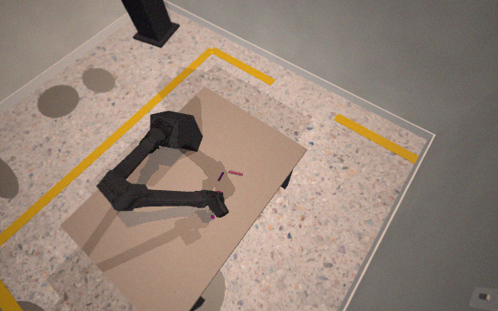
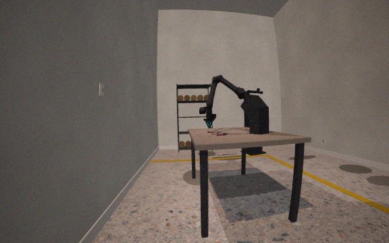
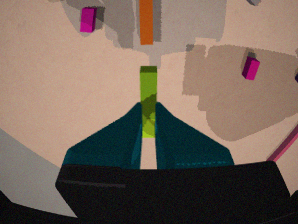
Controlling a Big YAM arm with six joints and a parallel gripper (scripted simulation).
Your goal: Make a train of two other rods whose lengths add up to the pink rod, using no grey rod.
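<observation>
Right now my hand is 40 mm past the orange rod, 30 mm to the left of it and 60 mm above it. Also, from my hand: purple rod: 100 mm behind, 170 mm to the left, 60 mm below; then lime rod: 10 mm below; then grey rod: 120 mm behind, 20 mm to the left, 60 mm below.
</observation>
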